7 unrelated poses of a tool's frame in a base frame.
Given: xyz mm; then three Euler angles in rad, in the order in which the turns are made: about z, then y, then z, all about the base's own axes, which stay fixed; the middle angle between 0 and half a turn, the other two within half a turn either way.
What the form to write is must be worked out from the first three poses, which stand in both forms.
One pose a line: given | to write
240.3 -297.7 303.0 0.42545 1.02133 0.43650 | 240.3 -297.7 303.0 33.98 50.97 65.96
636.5 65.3 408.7 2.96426 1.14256 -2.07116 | 636.5 65.3 408.7 21.13 -63.56 37.99
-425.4 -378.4 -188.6 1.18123 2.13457 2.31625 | -425.4 -378.4 -188.6 124.35 18.72 -124.91
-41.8 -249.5 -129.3 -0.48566 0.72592 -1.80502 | -41.8 -249.5 -129.3 -22.51 35.95 -138.63
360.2 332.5 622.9 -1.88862 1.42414 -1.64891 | 360.2 332.5 622.9 -81.16 -18.01 172.77
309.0 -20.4 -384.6 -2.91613 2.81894 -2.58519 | 309.0 -20.4 -384.6 -175.73 -18.00 -161.72
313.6 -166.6 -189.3 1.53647 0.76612 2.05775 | 313.6 -166.6 -189.3 43.88 1.36 -153.52
